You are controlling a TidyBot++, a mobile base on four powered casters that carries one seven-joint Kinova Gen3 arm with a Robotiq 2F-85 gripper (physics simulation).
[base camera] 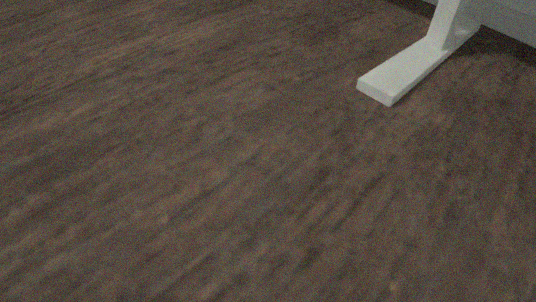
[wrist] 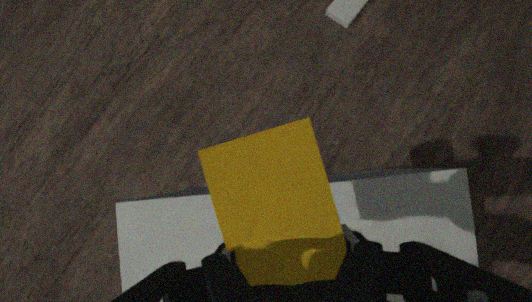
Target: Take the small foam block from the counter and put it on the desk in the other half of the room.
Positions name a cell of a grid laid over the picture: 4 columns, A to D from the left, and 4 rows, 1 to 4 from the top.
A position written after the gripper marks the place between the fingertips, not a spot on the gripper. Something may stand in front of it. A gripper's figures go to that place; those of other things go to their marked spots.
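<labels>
The gripper (wrist: C4) is sitting 0.17 m from the lens, and there's a yellow foam block (wrist: C3) that's 0.13 m from the lens.
</labels>
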